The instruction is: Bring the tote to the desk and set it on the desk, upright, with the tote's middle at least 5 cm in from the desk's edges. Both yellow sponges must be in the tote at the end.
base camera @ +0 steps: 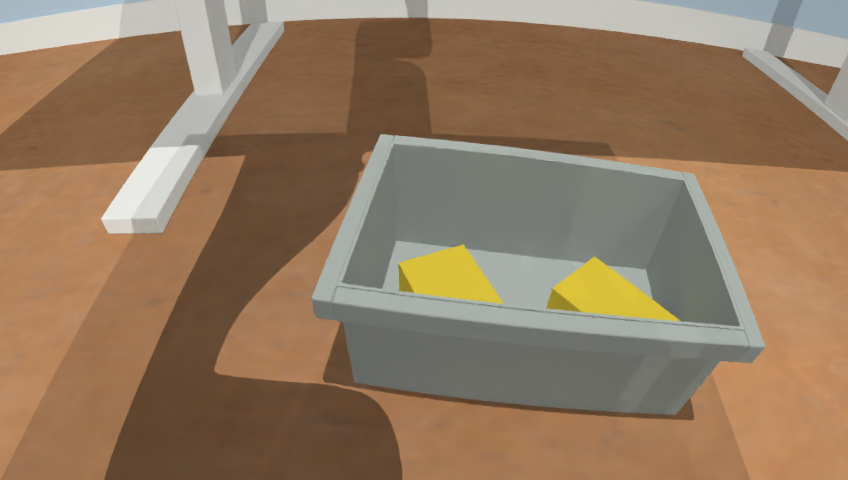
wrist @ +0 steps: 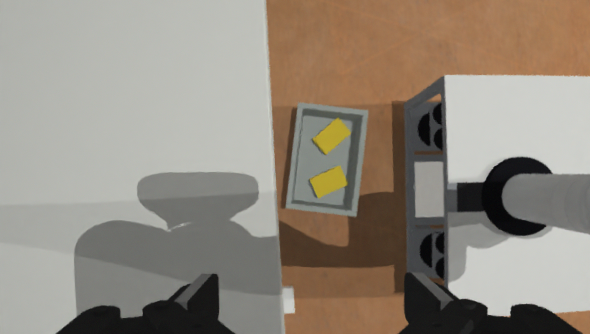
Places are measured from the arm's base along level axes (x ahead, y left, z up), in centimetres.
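Pixels of known places: gripper, fingertip midpoint: (wrist: 311, 294); arm's base, origin of the base link: (wrist: 523, 196).
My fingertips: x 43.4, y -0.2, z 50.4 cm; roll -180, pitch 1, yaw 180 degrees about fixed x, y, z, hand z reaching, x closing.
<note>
Ahead of a thing's pixels: the offset from my fingertips to its top centre. "pt": to the spot under its first point. Level surfaces: height alone.
A grey tote {dx -5.5, dy -9.0, dz -78.1 cm} (base camera: 529, 368) (wrist: 362, 162) stands upright on the floor, between the desk edge and my base. One yellow sponge (base camera: 446, 276) (wrist: 332, 136) lies on the tote's bottom; in the base view a second yellow sponge (base camera: 606, 291) (wrist: 328, 182) lies in it too, apart from the first. The white desk top {dz -18.1 cm} (wrist: 135, 100) fills the left of the wrist view, its edge close beside the tote. My gripper (wrist: 311, 294) is open and empty, high above the floor and pointing down; it does not show in the base view.
A white desk foot (base camera: 160, 160) stands on the floor left of the tote, and another desk foot {pt dx +58.4, dy -83.6, dz -88.5 cm} (base camera: 791, 86) shows at the far right. My white-topped base (wrist: 520, 115) is right of the tote in the wrist view. The arm's shadow falls over the floor and desk top.
</note>
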